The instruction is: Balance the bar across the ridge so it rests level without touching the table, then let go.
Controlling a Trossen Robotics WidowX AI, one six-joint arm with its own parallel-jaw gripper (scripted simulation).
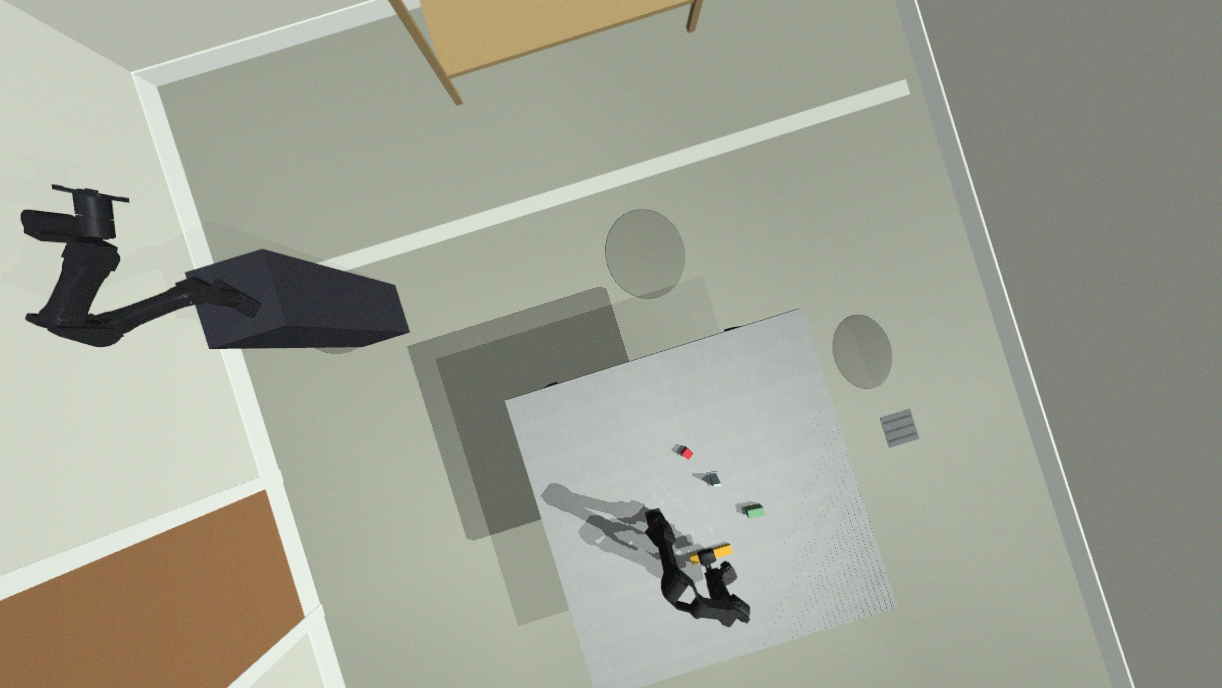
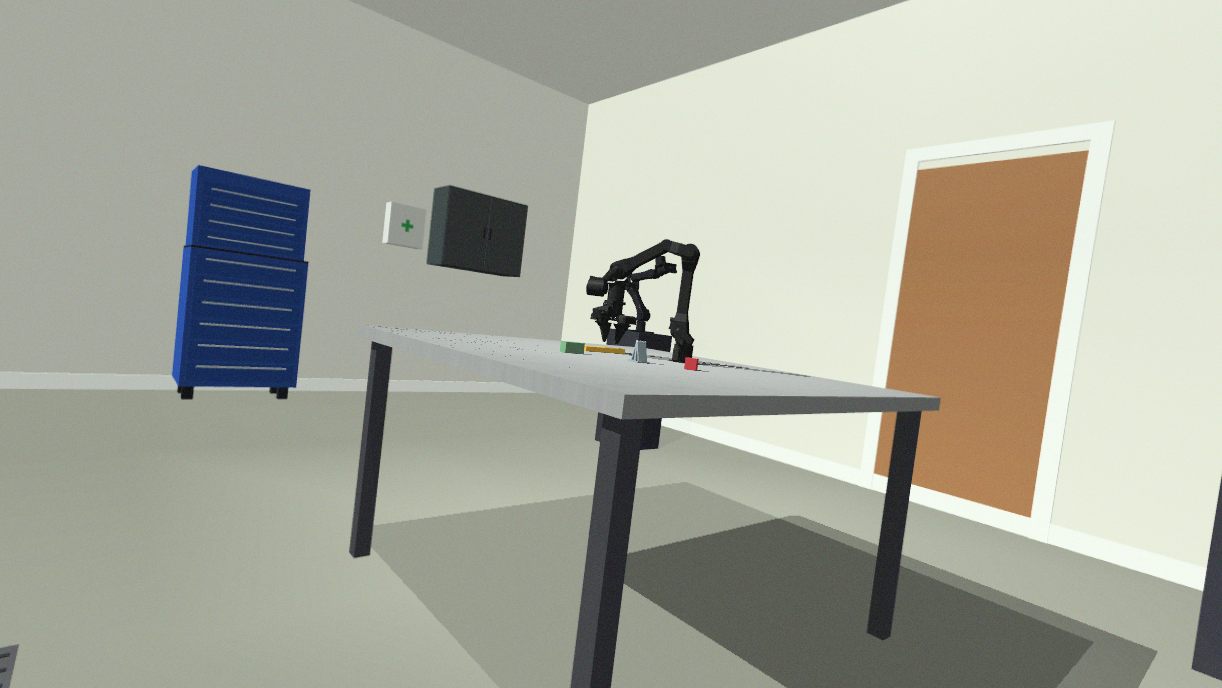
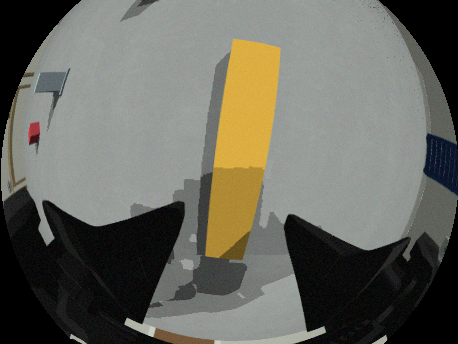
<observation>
The gripper [image 2: 610, 342] is open, with nothing in its grasp. Further things: a yellow bar [image 3: 247, 108].
The gripper is seen too in image 1 [image 1: 705, 560] and in image 3 [image 3: 236, 216].
</observation>
